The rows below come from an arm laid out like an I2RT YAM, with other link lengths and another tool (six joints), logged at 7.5 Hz.
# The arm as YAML. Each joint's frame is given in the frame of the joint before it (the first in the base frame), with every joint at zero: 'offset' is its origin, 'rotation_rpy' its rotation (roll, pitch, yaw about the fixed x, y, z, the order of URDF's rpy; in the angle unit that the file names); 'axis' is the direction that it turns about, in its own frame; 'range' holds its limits. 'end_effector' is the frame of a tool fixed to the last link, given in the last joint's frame.
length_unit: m
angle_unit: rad
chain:
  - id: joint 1
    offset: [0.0, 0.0, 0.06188]
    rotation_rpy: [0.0, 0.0, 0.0]
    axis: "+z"
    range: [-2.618, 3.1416]
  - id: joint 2
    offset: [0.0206, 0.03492, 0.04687]
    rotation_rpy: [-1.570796, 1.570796, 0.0]
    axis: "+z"
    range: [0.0, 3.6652]
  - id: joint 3
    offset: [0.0, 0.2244, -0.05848]
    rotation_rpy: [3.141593, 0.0, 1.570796]
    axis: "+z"
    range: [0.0, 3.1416]
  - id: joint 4
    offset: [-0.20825, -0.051, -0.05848]
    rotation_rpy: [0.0, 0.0, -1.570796]
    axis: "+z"
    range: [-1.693, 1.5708]
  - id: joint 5
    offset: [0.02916, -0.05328, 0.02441]
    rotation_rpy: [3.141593, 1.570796, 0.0]
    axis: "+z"
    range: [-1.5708, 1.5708]
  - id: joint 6
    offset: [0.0, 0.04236, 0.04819]
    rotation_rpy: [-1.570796, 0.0, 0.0]
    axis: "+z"
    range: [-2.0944, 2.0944]
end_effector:
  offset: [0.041, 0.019, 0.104]
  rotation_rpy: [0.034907, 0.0, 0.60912]
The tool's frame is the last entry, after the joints.
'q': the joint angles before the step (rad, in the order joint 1, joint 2, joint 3, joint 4, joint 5, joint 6). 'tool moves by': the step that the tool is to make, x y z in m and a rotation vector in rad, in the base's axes. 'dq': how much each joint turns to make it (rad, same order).
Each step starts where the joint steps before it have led.
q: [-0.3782 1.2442 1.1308 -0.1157 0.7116 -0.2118]
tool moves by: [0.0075 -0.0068 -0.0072 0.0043 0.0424 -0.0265]
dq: [0.0016 0.0599 0.0386 -0.0159 0.0301 -0.0059]
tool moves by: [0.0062 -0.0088 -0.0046 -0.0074 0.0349 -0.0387]
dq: [-0.0007 0.0588 0.0396 -0.0023 0.0419 -0.0119]
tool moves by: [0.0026 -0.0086 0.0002 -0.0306 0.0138 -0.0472]
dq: [0.0002 0.0374 0.0160 0.0400 0.0548 -0.0279]
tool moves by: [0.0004 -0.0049 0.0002 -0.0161 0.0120 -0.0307]
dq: [0.0000 0.0202 0.0120 0.0153 0.0348 -0.0162]
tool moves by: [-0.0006 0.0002 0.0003 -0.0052 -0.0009 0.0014]
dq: [-0.0004 -0.0051 -0.0081 0.0115 -0.0006 -0.0075]
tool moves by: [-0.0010 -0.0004 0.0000 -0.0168 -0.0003 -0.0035]
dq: [0.0003 -0.0068 -0.0207 0.0373 0.0074 -0.0221]
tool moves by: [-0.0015 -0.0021 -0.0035 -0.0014 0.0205 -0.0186]
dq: [0.0001 0.0080 0.0006 -0.0059 0.0203 -0.0067]
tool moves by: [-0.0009 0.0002 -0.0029 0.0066 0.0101 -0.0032]
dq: [0.0008 0.0008 -0.0016 -0.0137 0.0032 0.0054]
